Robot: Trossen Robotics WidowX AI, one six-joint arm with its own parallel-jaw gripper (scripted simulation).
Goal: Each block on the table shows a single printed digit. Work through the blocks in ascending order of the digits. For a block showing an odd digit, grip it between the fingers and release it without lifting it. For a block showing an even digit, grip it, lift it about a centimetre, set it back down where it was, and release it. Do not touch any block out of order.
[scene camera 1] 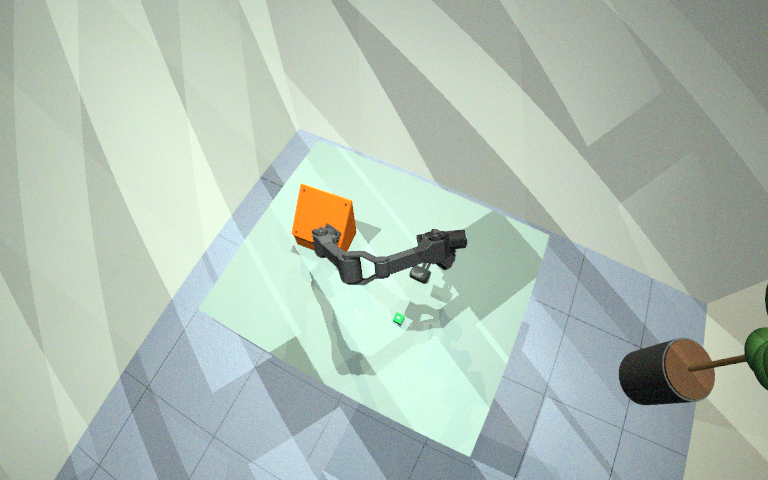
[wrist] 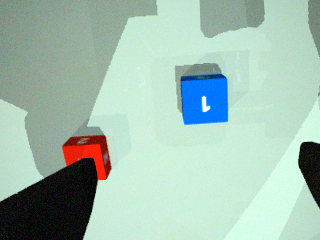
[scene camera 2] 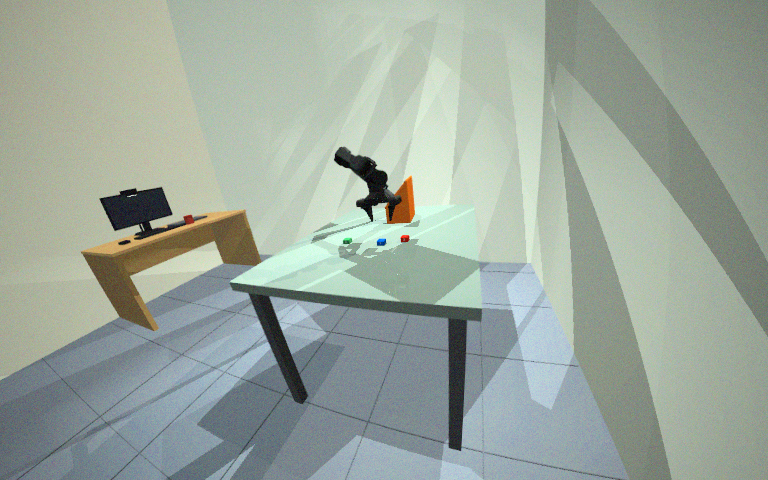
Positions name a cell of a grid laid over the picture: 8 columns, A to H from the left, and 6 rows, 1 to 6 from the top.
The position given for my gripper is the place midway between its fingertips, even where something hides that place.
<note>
My gripper (scene camera 2: D3) is open and holds nothing. I also see a red block (wrist: B4) and a blue block (wrist: F3).
My gripper also shows in the wrist view (wrist: E5). Scene camera 1 does not show the blue block, which is hidden by my gripper.
</note>
